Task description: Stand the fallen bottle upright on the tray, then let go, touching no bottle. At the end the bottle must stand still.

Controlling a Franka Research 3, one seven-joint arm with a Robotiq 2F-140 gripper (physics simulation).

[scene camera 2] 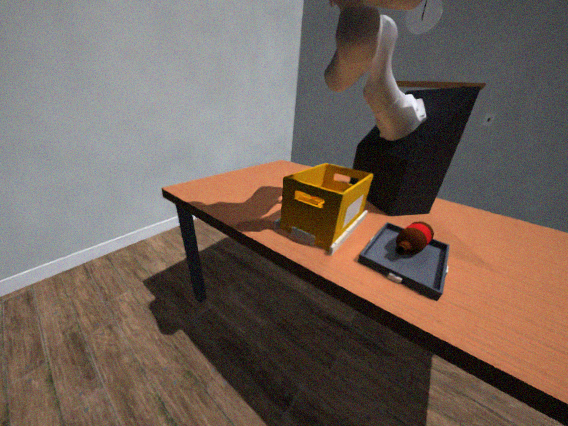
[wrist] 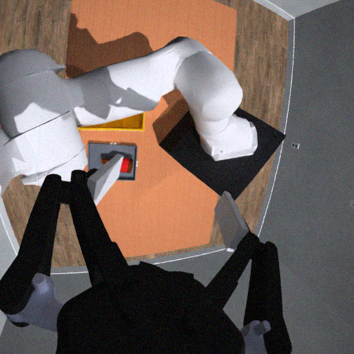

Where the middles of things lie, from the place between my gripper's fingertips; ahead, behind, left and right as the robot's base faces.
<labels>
I see the brown bottle (scene camera 2: pixel 413 239) 68 cm below my hand, 13 cm to the left of it and 11 cm ahead of it.
</labels>
